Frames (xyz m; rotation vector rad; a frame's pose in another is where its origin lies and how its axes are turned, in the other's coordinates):
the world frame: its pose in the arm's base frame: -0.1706 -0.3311 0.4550 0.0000 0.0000 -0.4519
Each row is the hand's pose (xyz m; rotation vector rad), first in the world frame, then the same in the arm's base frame.
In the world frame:
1: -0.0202 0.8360 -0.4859 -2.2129 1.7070 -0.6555
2: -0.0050 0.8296 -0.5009 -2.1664 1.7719 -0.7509
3: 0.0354 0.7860 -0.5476 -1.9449 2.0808 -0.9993
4: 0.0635 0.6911 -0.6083 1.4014 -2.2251 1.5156
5: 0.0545 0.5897 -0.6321 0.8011 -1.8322 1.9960
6: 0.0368 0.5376 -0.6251 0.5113 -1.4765 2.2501
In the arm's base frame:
1: 0.1763 0.4298 -0.0309 -1.8307 2.2281 -0.7496
2: 0.1872 0.4174 -0.0459 -1.7766 2.2925 -0.8408
3: 0.2045 0.3605 -0.0926 1.4717 -2.5366 1.0457
4: 0.1883 0.2629 -0.1533 0.8136 -2.3289 1.3517
5: 0.1359 0.1756 -0.1771 0.3419 -1.8144 1.7029
6: 0.0973 0.1365 -0.1701 0.1534 -1.4223 1.8932

